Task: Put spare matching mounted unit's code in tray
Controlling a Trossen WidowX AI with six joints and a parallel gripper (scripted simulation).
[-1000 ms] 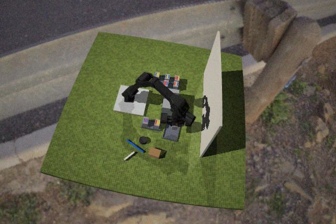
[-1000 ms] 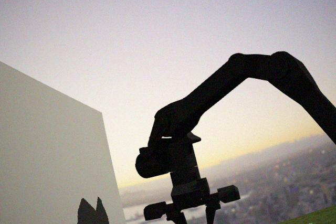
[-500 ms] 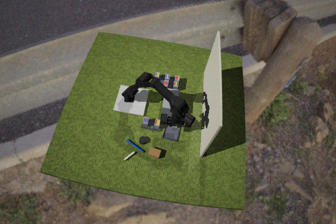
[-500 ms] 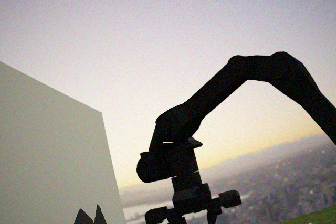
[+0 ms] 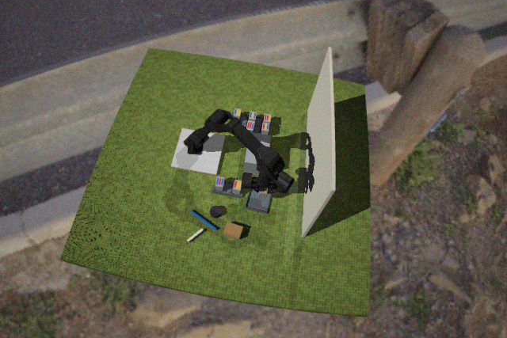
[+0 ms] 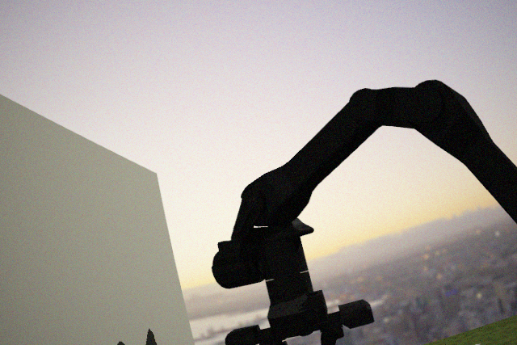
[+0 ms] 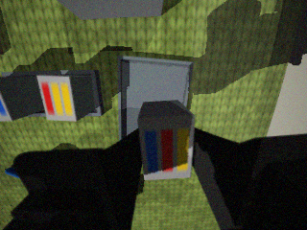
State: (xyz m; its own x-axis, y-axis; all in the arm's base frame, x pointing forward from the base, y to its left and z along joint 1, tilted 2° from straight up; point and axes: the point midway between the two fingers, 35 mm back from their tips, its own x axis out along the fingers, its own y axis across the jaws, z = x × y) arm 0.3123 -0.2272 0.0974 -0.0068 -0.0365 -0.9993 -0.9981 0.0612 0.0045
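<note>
The tray is 10 mm behind my gripper tip, 10 mm to the left of it and 70 mm below it. Round my gripper tip: blue pen (240 mm behind, 120 mm to the right, 70 mm below); brown box (110 mm behind, 160 mm to the right, 60 mm below); black disc (190 mm behind, 80 mm to the right, 60 mm below).
</note>
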